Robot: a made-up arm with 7 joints. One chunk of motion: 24 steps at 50 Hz.
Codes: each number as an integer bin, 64 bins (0 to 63) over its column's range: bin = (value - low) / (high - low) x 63, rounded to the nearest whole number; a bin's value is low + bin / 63 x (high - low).
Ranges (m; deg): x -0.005..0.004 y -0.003..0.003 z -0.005..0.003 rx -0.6..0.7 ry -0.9..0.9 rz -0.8..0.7
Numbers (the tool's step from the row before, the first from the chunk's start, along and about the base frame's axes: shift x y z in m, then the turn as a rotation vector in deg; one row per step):
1: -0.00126 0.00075 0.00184 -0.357 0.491 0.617
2: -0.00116 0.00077 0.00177 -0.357 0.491 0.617
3: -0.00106 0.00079 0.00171 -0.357 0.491 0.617
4: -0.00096 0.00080 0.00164 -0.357 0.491 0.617
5: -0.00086 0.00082 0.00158 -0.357 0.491 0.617
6: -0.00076 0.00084 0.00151 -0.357 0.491 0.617
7: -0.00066 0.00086 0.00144 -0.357 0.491 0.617
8: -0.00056 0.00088 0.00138 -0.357 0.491 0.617
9: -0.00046 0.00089 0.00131 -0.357 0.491 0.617
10: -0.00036 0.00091 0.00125 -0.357 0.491 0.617
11: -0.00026 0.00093 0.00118 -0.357 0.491 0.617
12: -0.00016 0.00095 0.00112 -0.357 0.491 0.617
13: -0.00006 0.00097 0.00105 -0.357 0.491 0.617
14: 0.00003 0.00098 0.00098 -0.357 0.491 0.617
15: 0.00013 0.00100 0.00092 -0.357 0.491 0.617
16: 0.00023 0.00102 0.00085 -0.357 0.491 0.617
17: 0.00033 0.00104 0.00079 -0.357 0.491 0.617
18: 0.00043 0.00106 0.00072 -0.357 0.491 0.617
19: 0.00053 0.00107 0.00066 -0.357 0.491 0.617
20: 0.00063 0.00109 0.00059 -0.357 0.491 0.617
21: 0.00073 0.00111 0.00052 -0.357 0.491 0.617
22: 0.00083 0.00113 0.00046 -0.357 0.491 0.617
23: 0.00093 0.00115 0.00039 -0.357 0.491 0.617
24: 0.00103 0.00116 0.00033 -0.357 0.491 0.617
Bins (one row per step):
1: 26 39 54 12 49 60
2: 27 40 53 12 49 60
3: 28 40 53 12 49 60
4: 28 40 52 12 49 60
5: 29 40 52 12 49 60
6: 30 40 51 12 49 60
7: 30 41 51 12 49 60
8: 31 41 50 12 49 60
9: 32 41 50 12 49 60
10: 32 41 49 12 49 60
11: 33 41 49 12 49 60
12: 34 41 48 12 49 60
13: 35 42 48 12 49 60
14: 35 42 47 12 49 60
15: 36 42 47 12 49 60
16: 37 42 46 12 49 60
17: 37 42 46 12 49 60
18: 38 43 45 12 49 60
19: 39 43 45 12 49 60
20: 39 43 44 12 49 60
21: 40 43 43 12 49 60
22: 41 43 43 12 49 60
23: 42 44 42 12 49 60
24: 42 44 42 12 49 60

